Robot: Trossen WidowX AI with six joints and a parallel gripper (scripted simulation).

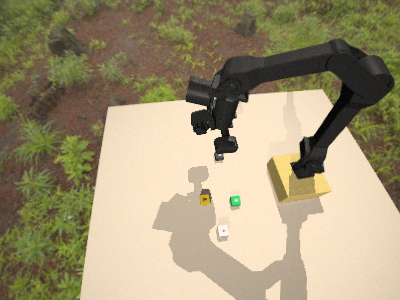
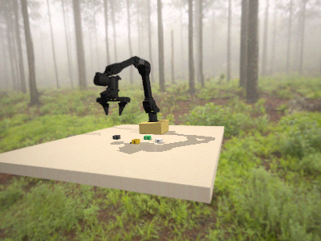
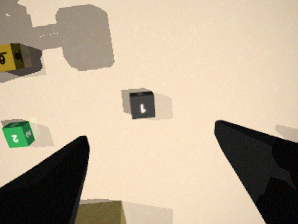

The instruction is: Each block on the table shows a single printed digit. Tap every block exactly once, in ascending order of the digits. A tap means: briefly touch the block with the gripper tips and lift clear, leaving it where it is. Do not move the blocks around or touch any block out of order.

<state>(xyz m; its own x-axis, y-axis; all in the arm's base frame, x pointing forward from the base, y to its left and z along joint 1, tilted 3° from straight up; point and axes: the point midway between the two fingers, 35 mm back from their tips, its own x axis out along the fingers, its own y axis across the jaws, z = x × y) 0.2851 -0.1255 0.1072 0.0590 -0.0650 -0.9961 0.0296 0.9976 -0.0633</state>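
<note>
Now: gripper tip 13 cm above the black block and 2 cm past it. From my gripper tip the other things lie so: green block: 19 cm to the left, 13 cm below, 4 cm behind; then yellow block: 16 cm to the left, 13 cm below, 7 cm ahead; then white block: 27 cm to the left, 13 cm below, 3 cm ahead.
</note>
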